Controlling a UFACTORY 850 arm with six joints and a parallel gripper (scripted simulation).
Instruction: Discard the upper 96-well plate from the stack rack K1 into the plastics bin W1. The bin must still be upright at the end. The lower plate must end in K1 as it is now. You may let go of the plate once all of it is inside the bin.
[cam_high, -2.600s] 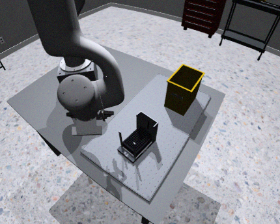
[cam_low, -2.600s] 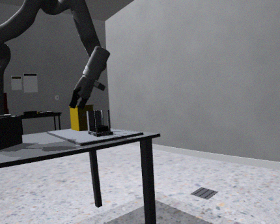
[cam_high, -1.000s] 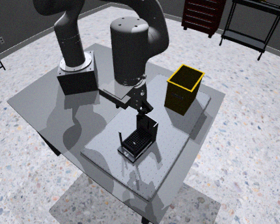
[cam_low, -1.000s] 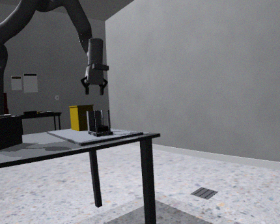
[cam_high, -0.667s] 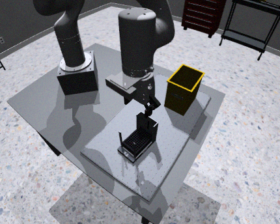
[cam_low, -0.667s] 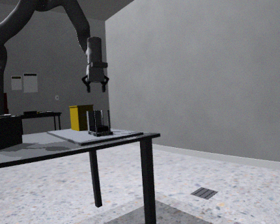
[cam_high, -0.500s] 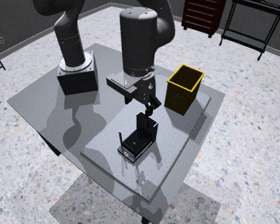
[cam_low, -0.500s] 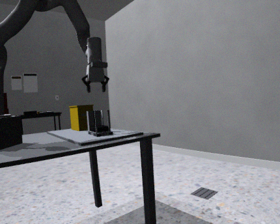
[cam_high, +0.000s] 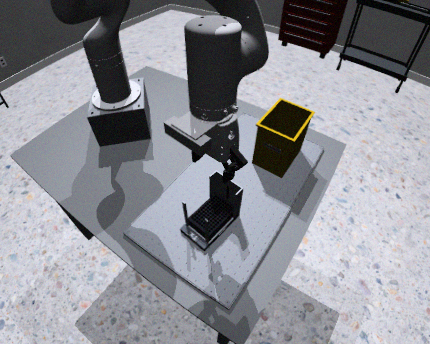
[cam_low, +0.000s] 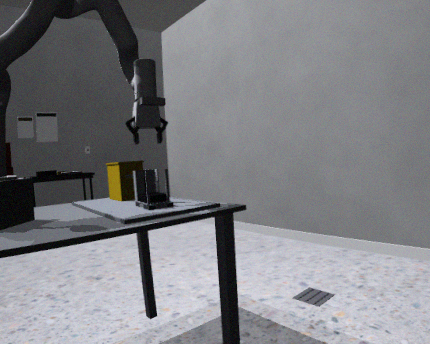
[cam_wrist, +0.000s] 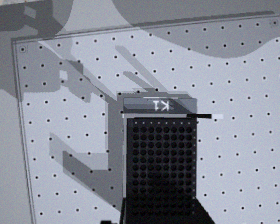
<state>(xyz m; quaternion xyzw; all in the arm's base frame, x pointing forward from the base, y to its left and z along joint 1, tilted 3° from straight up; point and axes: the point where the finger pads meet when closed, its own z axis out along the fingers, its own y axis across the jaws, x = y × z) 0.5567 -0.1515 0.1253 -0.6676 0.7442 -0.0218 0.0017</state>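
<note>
Now: the black 96-well plate 210 mm below my hand. From my hand the other things lie so: plastics bin W1: 40 mm ahead, 360 mm to the left, 160 mm below.
</note>
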